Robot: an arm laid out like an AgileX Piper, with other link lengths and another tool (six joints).
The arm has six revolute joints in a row. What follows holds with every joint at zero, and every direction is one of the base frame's.
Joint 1 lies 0.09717 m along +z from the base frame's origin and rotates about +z.
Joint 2 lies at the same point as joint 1 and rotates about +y.
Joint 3 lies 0.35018 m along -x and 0.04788 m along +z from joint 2 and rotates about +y.
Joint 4 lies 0.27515 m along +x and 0.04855 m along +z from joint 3 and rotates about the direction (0.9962, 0, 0.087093).
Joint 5 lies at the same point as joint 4 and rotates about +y.
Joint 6 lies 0.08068 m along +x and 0.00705 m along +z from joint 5 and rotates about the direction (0.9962, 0, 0.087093).
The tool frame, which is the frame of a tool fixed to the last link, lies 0.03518 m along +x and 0.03 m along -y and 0.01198 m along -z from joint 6; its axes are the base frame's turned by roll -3.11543, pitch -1.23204 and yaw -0.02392 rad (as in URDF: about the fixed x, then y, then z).
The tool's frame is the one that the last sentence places.
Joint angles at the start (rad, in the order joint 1, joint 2, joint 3, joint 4, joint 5, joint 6):
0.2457, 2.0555, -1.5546, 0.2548, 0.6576, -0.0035
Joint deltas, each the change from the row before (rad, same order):
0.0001, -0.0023, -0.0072, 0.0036, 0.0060, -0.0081
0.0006, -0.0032, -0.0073, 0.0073, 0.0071, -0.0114
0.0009, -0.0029, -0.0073, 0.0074, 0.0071, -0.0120
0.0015, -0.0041, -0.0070, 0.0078, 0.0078, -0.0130
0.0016, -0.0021, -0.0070, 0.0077, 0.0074, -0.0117
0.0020, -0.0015, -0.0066, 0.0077, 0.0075, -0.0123
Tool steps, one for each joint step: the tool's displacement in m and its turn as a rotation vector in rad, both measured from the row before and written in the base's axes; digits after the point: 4 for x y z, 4 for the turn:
0.0007, 0.0005, 0.0032, 0.0012, -0.0048, 0.0070
0.0004, 0.0010, 0.0037, 0.0031, -0.0049, 0.0092
0.0004, 0.0012, 0.0035, 0.0029, -0.0048, 0.0101
0.0001, 0.0014, 0.0040, 0.0029, -0.0053, 0.0117
0.0002, 0.0016, 0.0030, 0.0030, -0.0034, 0.0107
0.0002, 0.0017, 0.0026, 0.0025, -0.0026, 0.0117

